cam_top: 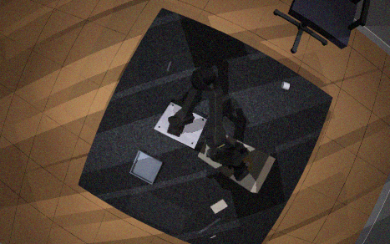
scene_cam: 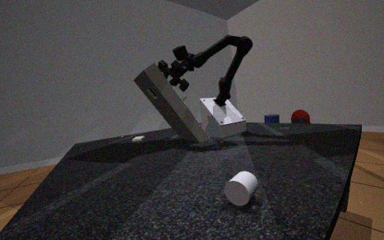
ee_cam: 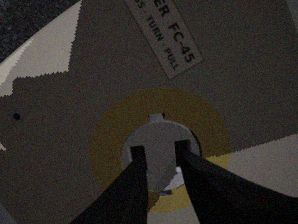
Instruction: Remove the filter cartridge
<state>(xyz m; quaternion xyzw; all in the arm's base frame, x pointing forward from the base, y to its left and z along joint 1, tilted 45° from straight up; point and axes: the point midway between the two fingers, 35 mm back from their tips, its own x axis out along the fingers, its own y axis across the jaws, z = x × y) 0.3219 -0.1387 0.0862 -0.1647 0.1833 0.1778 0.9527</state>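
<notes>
The round filter cartridge is 10 mm ahead of my gripper tip and 10 mm below it. Also, from my gripper tip: small pale block (20 mm ahead, 320 mm to the right, 280 mm below); grey square tray (460 mm behind, 230 mm to the right, 280 mm below).
</notes>
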